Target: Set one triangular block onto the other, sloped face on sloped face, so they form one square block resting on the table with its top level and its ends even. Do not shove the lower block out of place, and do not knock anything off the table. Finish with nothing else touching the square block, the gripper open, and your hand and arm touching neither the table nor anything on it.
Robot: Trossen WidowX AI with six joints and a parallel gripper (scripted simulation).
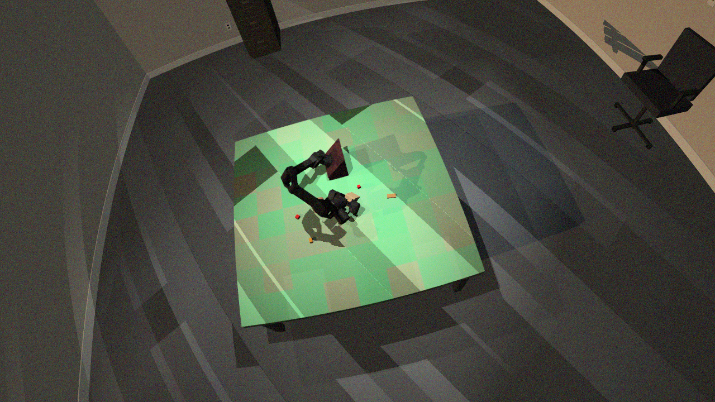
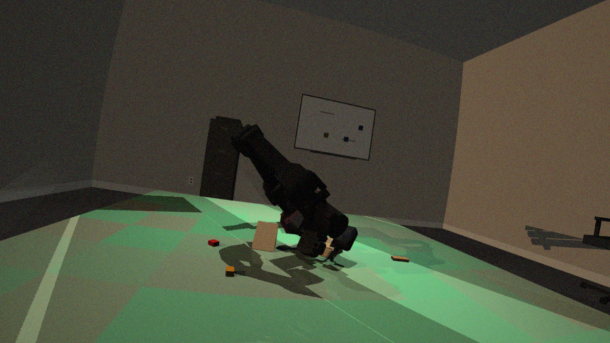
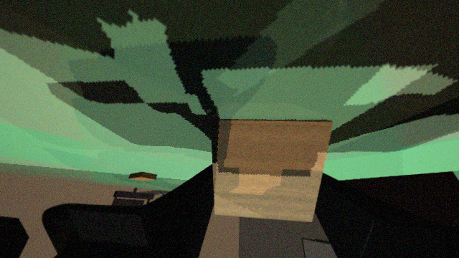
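Now: gripper tip 6 cm past the small red cube, 7 cm to the right of it and 1 cm above it. Round my gripper tip: flat brown tile: 7 cm ahead, 21 cm to the left, 1 cm below; then orange cube: 15 cm ahead, 28 cm to the right, 1 cm below.
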